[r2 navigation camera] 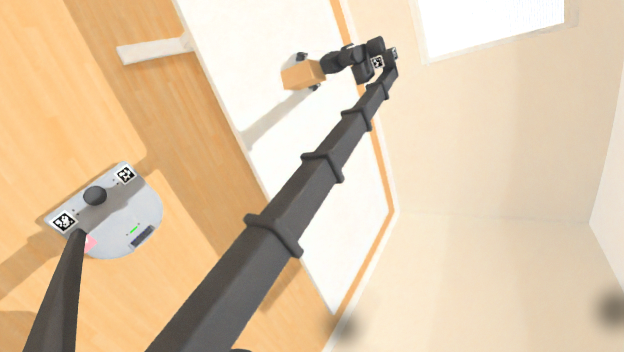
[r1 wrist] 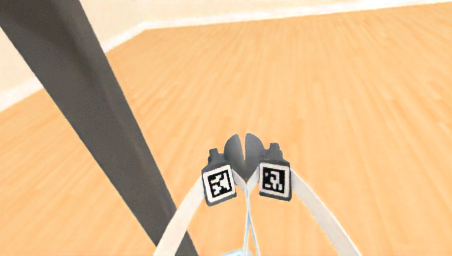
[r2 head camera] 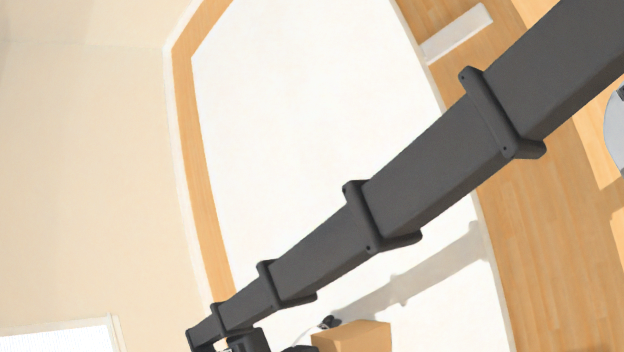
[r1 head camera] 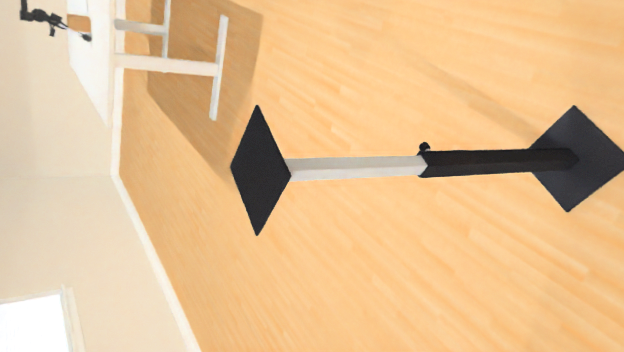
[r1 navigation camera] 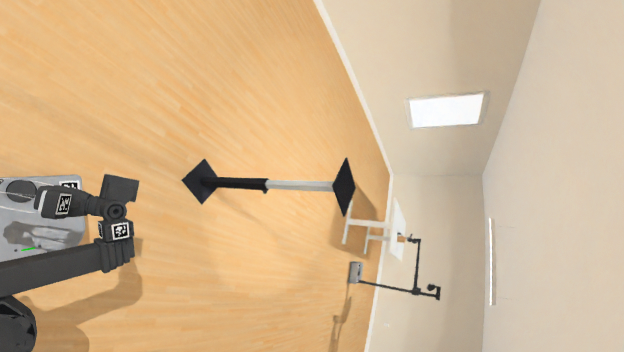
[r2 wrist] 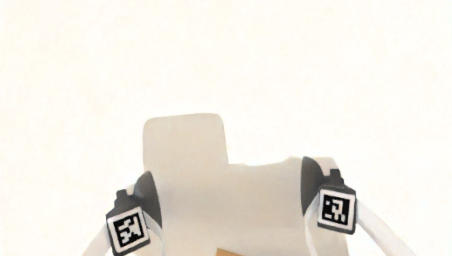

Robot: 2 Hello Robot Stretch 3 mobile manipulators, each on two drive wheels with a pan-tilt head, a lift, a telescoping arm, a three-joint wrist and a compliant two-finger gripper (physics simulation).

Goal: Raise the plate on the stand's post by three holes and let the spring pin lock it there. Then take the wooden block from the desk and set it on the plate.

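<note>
The black plate (r1 head camera: 260, 170) (r1 navigation camera: 344, 186) tops the stand's pale post (r1 head camera: 355, 168) (r1 navigation camera: 300, 185), which rises from a black sleeve (r1 head camera: 475, 162) (r1 navigation camera: 240, 183). The spring pin (r1 head camera: 424, 146) shows as a small black knob at the sleeve's top. My r1 gripper (r1 wrist: 244, 150) is shut and empty, apart from the stand. The wooden block (r1 head camera: 79, 23) (r2 head camera: 357, 337) (r2 navigation camera: 300, 76) (r2 wrist: 227, 253) is on the white desk (r1 head camera: 92, 75) (r2 head camera: 300, 125) (r2 navigation camera: 260, 30). My r2 gripper (r2 navigation camera: 308, 72) (r2 wrist: 230, 192) is open, its fingertips on either side of the block. Its far finger is hidden in the r2 head view.
The r2 arm (r2 head camera: 420, 155) (r2 navigation camera: 280, 210) stretches over the desk. The r2 base (r1 navigation camera: 355, 272) stands beside the desk. A dark bar (r1 wrist: 100, 110) slants across the left of the r1 wrist view. Walls stand behind the desk.
</note>
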